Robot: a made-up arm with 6 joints. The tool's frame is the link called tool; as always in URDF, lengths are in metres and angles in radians. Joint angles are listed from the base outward.
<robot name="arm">
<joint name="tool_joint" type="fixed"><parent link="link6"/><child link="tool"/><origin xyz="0 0 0" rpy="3.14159 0 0"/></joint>
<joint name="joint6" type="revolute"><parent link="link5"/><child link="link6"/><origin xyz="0.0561 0 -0.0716" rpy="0 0 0"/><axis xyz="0 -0.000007 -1"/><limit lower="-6.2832" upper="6.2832"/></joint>
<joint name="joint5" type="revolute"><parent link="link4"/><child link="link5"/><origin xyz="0 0 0" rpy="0 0 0"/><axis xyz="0 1 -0.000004"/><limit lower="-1.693" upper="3.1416"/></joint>
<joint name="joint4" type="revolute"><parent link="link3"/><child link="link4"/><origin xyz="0.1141 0 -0.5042" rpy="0 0 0"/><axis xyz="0 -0.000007 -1"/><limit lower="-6.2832" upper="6.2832"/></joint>
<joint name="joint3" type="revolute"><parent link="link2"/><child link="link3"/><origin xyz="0.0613 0 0.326" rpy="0 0 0"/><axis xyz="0 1 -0.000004"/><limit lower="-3.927" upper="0.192"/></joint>
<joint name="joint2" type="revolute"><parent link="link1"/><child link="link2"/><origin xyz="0 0 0" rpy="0 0 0"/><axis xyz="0 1 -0.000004"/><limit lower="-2.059" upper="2.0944"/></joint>
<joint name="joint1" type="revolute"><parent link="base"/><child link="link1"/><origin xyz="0 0 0.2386" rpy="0 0 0"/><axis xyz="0 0 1"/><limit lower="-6.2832" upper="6.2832"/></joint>
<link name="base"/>
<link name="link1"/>
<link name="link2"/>
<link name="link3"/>
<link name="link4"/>
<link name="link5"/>
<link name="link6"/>
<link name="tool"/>
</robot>
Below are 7 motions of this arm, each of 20 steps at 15 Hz.
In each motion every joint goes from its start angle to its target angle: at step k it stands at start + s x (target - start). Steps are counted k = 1, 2, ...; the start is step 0. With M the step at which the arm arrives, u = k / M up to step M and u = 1 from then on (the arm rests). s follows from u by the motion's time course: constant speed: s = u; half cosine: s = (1 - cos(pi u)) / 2; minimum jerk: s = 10 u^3 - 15 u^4 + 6 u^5.
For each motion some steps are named. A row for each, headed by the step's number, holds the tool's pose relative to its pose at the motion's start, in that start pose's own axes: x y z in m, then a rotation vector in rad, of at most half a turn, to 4 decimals.
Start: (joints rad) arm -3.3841 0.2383 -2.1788 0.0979 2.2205 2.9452
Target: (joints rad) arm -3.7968 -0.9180 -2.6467 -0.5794 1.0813 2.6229
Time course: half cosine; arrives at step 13
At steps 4, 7, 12, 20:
4: 0.2141 0.0132 -0.1379 0.2657 -0.5514 0.0890
7: 0.6256 0.1395 -0.1969 0.8529 -1.3196 0.2919
12: 1.0335 0.4492 0.0742 1.8536 -1.9425 0.7043
20: 1.0420 0.4609 0.0896 1.8925 -1.9545 0.7231

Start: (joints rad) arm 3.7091 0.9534 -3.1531 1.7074 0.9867 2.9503
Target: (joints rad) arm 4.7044 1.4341 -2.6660 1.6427 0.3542 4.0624
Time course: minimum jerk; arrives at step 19
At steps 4, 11, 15, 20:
4: 0.0288 -0.0484 0.0335 0.0126 0.0056 0.1507
11: 0.5155 -0.3401 0.2647 0.3980 0.0981 1.2901
15: 0.8420 -0.3780 0.2650 0.7638 0.0944 1.6552
20: 0.9161 -0.3779 0.2501 0.8587 0.0823 1.7123

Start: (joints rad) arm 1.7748 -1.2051 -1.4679 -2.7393 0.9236 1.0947
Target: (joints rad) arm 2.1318 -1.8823 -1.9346 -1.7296 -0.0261 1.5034
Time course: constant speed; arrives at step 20
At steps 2, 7, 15, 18, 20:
2: -0.0137 0.0663 0.0218 0.0258 -0.0568 0.1747
7: -0.0737 0.2383 0.0527 0.0610 -0.1287 0.6530
15: -0.2472 0.5093 0.0168 0.0065 0.0072 1.4555
18: -0.3338 0.5992 -0.0293 -0.0548 0.1518 1.7329
20: -0.3961 0.6523 -0.0710 -0.1085 0.2794 1.8995

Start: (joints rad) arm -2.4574 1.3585 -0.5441 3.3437 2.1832 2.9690
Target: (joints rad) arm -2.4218 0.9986 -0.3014 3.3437 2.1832 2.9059
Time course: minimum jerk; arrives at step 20
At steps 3, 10, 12, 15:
3: 0.0027 0.0005 0.0009 0.0000 0.0032 -0.0013
10: 0.0492 0.0101 0.0130 -0.0008 0.0609 -0.0248
12: 0.0667 0.0139 0.0154 -0.0015 0.0831 -0.0335
15: 0.0865 0.0184 0.0165 -0.0026 0.1090 -0.0436

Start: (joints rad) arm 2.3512 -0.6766 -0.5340 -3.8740 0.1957 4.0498
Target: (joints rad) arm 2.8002 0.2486 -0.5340 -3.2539 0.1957 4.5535
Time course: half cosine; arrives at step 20
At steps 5, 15, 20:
5: -0.0594 -0.0169 0.0342 0.0146 -0.1343 0.1615
15: -0.3770 -0.0974 0.0547 -0.2778 -0.7564 0.7495
20: -0.4394 -0.1044 0.0305 -0.4094 -0.8516 0.8211

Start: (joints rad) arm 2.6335 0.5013 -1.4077 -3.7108 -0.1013 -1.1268
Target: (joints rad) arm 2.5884 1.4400 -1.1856 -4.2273 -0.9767 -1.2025
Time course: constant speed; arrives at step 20
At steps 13, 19, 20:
13: -0.0094 0.4402 0.0809 -1.1771 0.1240 -0.5219
19: -0.0182 0.6115 0.0263 -1.6398 0.1176 -0.8589
20: -0.0202 0.6369 0.0132 -1.7091 0.1118 -0.9222

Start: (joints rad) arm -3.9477 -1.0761 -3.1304 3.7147 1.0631 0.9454
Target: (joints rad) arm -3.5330 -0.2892 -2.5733 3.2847 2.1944 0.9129
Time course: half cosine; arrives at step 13
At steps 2, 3, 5, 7, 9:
2: -0.0272 -0.0446 -0.0287 0.0008 -0.0188 -0.0592
3: -0.0608 -0.0937 -0.0671 0.0014 -0.0363 -0.1276
5: -0.1600 -0.2069 -0.1995 0.0037 -0.0593 -0.3062
7: -0.2715 -0.2824 -0.3935 0.0128 -0.0435 -0.4743
9: -0.3541 -0.2885 -0.5949 0.0328 -0.0043 -0.5752

